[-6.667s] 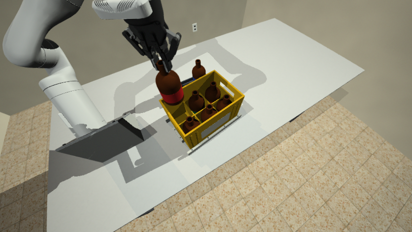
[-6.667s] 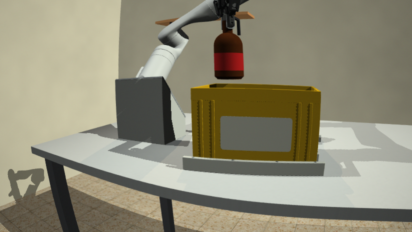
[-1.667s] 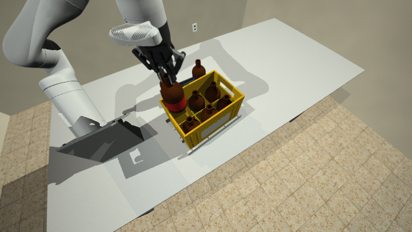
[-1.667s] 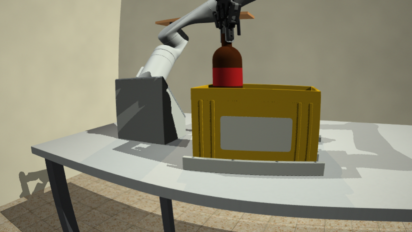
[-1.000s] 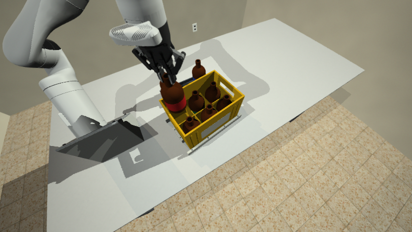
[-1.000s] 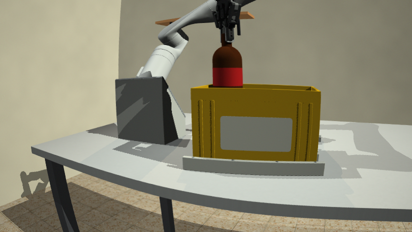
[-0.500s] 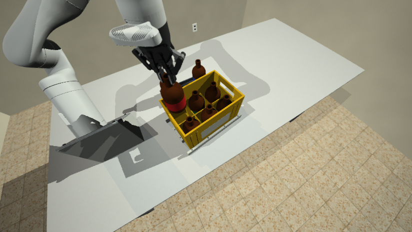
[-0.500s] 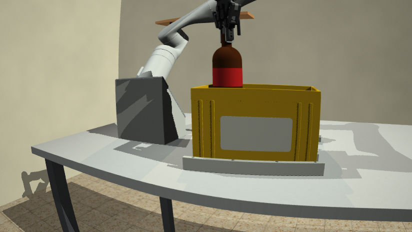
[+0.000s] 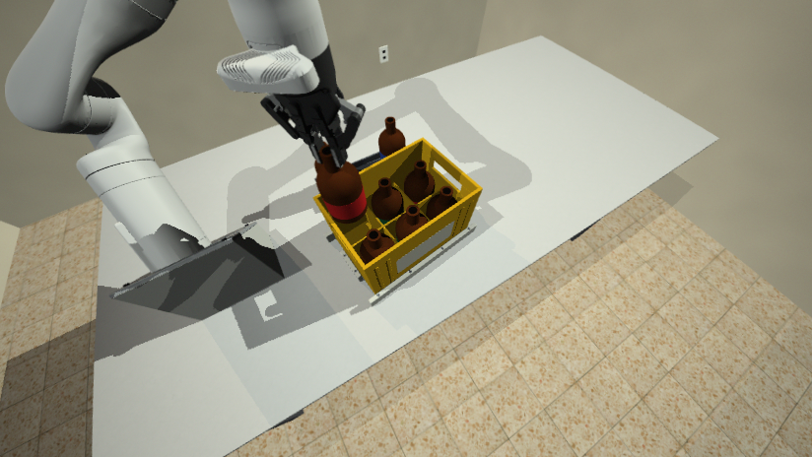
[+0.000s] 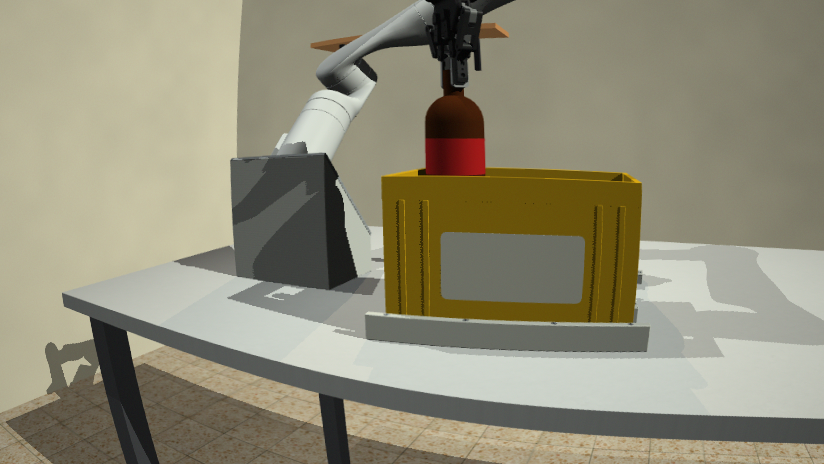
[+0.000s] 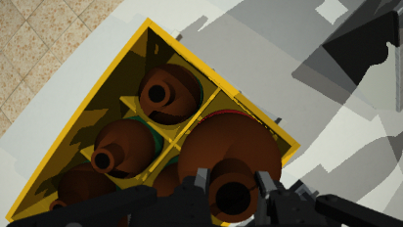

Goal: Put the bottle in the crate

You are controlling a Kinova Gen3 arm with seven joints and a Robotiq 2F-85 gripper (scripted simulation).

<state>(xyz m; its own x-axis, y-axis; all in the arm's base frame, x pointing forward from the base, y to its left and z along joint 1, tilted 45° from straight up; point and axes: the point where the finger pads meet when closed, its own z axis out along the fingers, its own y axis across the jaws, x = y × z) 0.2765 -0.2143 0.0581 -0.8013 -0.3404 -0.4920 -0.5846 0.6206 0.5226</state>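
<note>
The yellow crate lies 210 mm below my hand, 90 mm ahead of it and 50 mm to the right of it. Also, from my hand: tray (290 mm below, 170 mm to the left, 130 mm ahead).
</note>
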